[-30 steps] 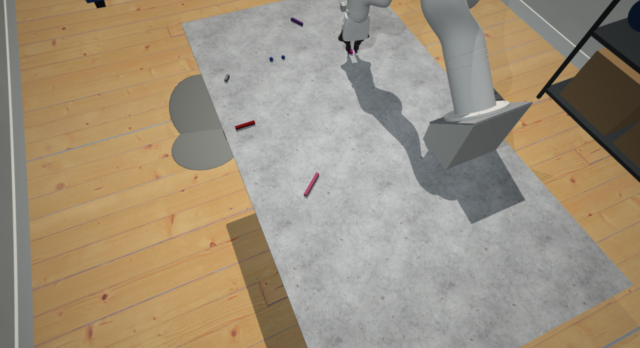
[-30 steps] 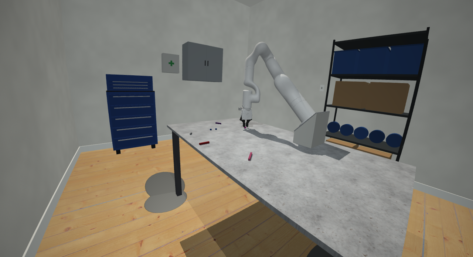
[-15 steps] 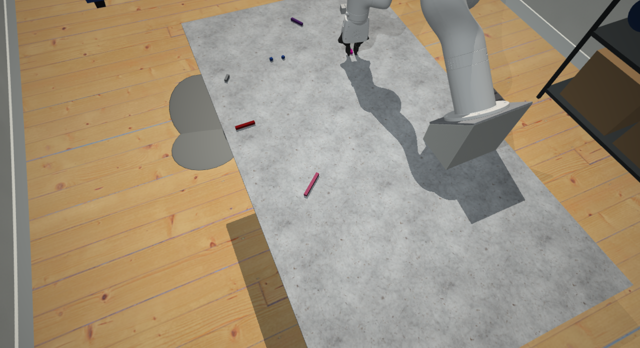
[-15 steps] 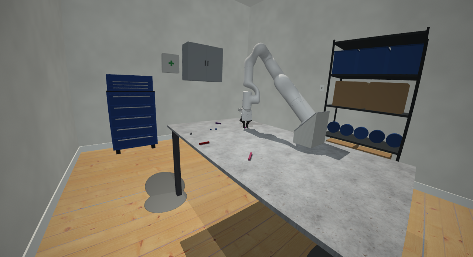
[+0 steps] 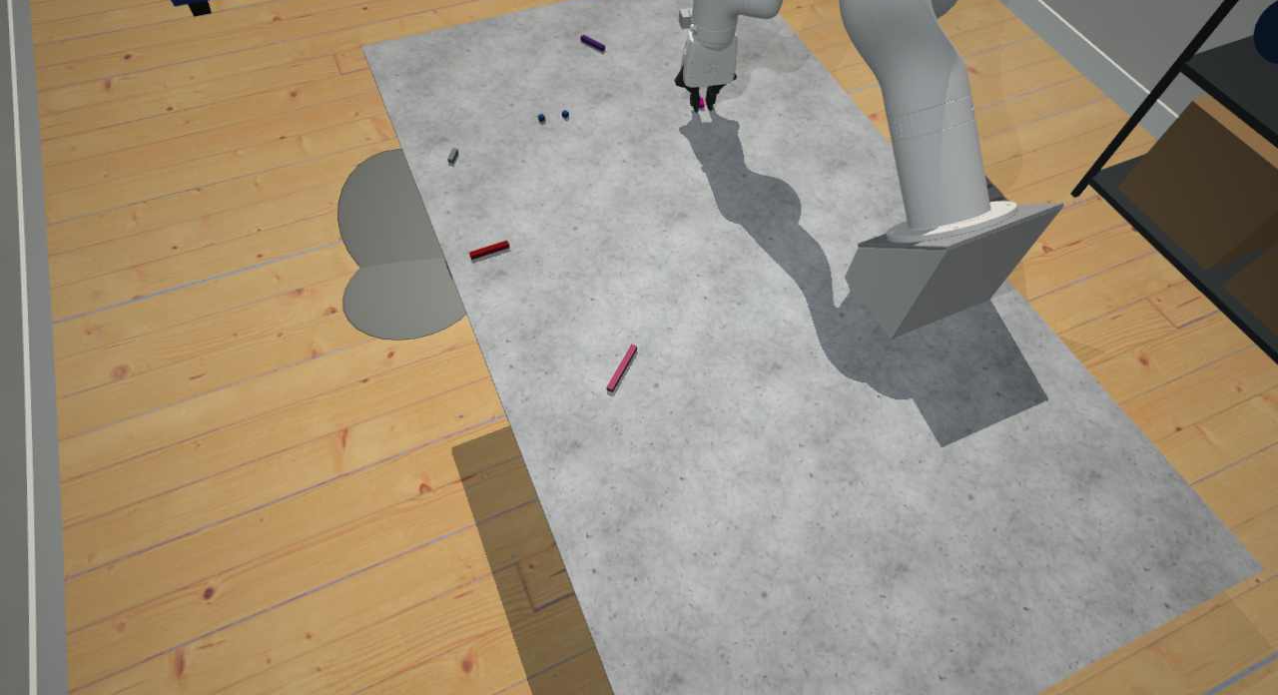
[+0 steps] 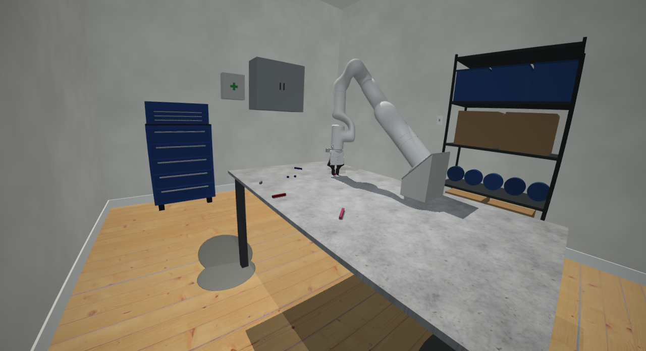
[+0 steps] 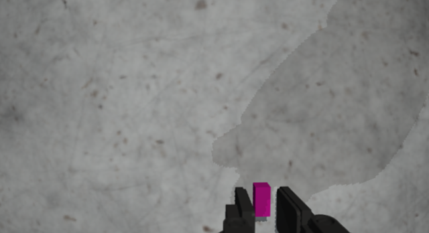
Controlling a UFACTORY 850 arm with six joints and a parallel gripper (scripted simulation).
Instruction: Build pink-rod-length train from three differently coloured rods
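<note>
Right now the magenta rod is 2 cm below my hand and 1 cm to the right of it. Also, from my hand: grey rod: 50 cm ahead, 11 cm to the right, 2 cm below; then red rod: 54 cm ahead, 13 cm to the left, 2 cm below; then purple rod: 28 cm to the right, 10 cm ahead, 2 cm below.
</note>
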